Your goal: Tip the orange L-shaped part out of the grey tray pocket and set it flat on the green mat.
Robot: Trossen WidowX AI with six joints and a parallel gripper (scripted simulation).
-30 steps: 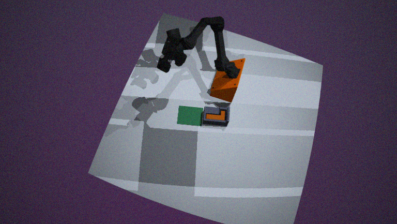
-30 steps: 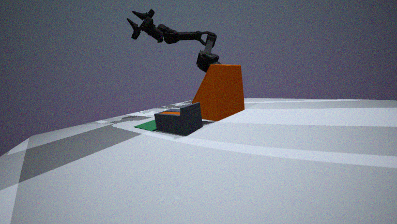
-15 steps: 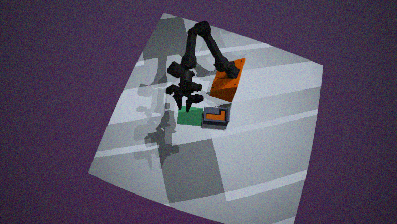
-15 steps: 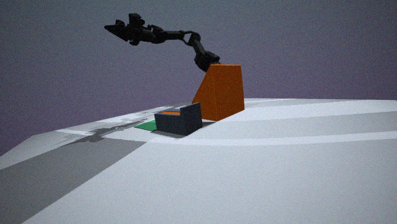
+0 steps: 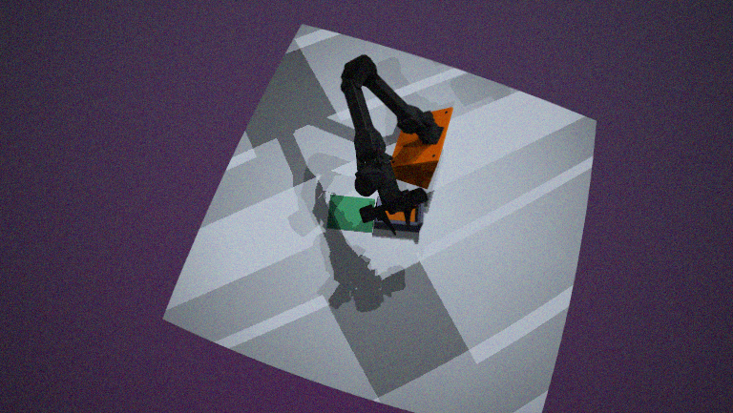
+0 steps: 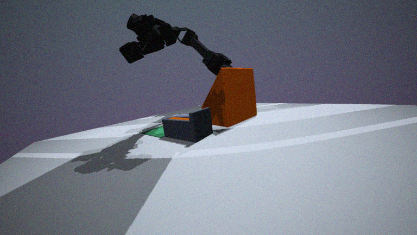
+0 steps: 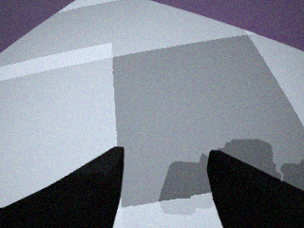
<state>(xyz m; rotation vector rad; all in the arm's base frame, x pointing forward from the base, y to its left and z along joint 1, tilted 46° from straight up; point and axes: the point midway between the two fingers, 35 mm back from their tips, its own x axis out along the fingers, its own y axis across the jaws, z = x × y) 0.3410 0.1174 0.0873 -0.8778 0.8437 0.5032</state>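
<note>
Now: gripper tip 220 mm above the orange L-shaped part, 140 mm past it and 30 mm to the left of it. Also, from my gripper tip: green mat (280 mm below, 190 mm to the right, 80 mm behind).
</note>
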